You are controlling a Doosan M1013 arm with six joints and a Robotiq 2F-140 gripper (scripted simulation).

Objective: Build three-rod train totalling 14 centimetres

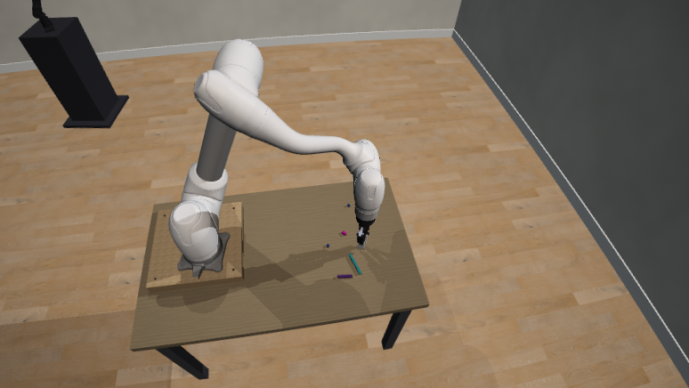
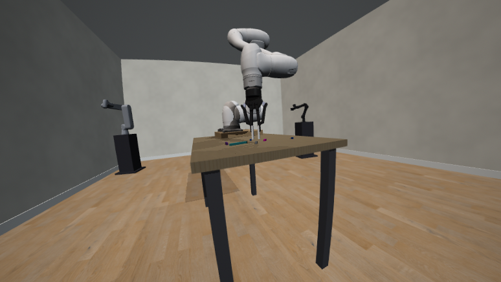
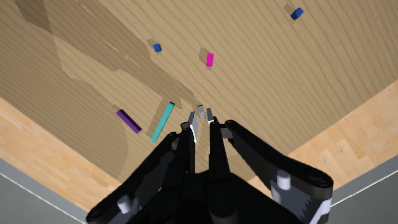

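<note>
Now: the grey rod 50 mm below my hand. From my hand the other things lie so: purple rod 140 mm to the right, 70 mm behind, 50 mm below; turquoise rod 80 mm to the right, 50 mm below, 30 mm behind; magenta rod 80 mm behind, 70 mm to the left, 50 mm below.
</note>
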